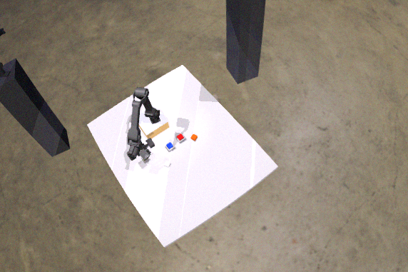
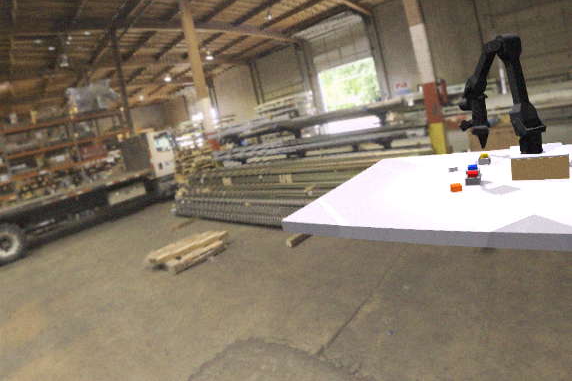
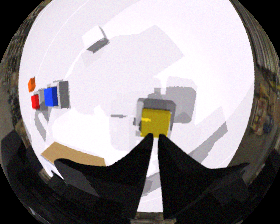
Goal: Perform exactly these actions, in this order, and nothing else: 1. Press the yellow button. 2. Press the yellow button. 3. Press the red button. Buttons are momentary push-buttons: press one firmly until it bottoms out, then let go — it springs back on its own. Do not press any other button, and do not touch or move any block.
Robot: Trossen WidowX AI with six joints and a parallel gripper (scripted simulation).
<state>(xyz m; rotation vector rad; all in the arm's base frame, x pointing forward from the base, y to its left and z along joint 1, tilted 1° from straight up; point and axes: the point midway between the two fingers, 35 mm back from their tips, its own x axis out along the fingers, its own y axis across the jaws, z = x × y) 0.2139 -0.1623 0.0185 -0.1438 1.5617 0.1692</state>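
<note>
The yellow button is 30 mm below my gripper tip. The rest, counted from my gripper tip: orange block (360 mm to the left, 50 mm below, 10 mm behind); then red button (270 mm to the left, 40 mm behind, 30 mm below); then blue button (180 mm to the left, 30 mm below, 10 mm behind).
</note>
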